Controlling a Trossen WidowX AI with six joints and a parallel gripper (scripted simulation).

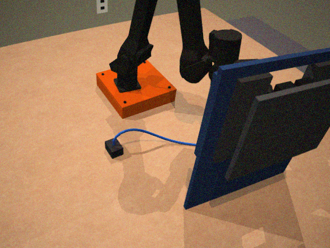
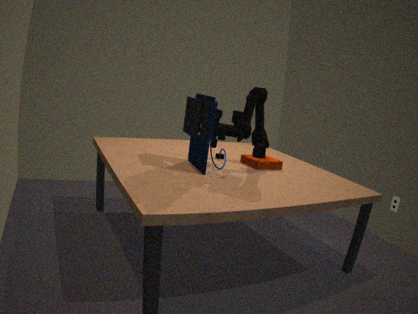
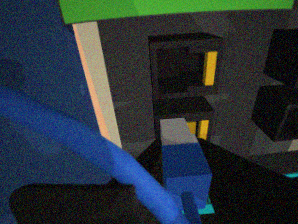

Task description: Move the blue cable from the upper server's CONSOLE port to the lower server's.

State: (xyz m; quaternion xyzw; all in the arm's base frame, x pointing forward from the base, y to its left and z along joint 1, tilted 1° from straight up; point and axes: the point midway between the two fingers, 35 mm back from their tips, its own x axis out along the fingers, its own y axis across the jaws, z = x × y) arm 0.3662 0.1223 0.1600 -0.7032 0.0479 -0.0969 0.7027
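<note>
Now: gripper tip right at the blue plug. The rest, counted from my gripper tip: black block (210 mm to the right, 210 mm behind, 190 mm below).
</note>
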